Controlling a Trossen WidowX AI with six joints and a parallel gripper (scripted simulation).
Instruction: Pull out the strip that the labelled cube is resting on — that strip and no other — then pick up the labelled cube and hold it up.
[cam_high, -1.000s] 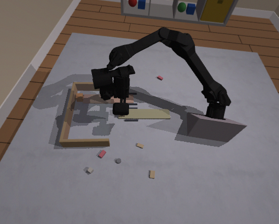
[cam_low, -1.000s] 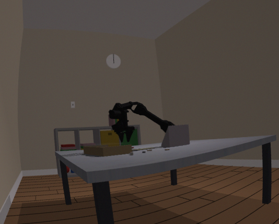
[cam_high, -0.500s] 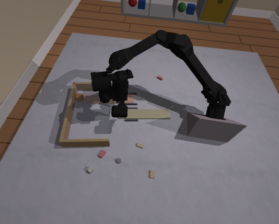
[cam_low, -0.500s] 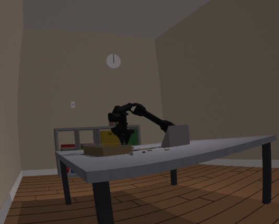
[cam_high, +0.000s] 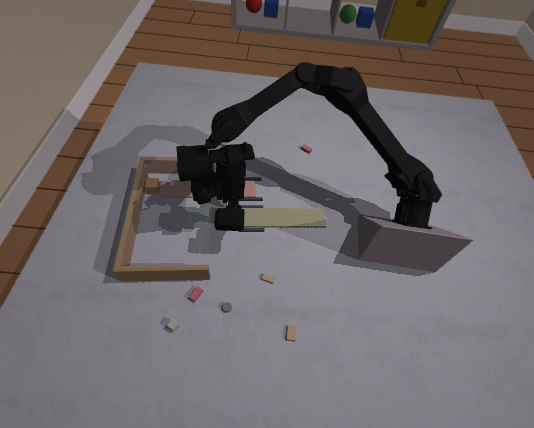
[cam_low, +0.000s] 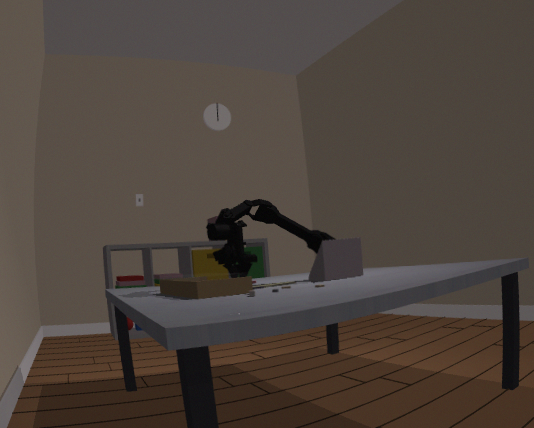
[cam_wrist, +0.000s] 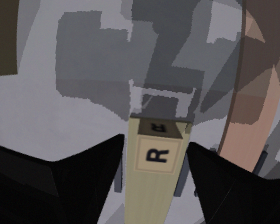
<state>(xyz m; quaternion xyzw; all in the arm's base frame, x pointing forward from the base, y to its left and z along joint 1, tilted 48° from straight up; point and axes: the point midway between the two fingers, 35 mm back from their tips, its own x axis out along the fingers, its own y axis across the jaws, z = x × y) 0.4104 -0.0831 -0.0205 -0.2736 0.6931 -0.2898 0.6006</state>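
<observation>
My gripper tip is now 11 cm past the olive strip, 1 cm to the left of it and 2 cm above it. Round my gripper tip: pale block: 10 cm ahead, 27 cm to the left, 1 cm below; labelled cube: right at my gripper tip.
</observation>
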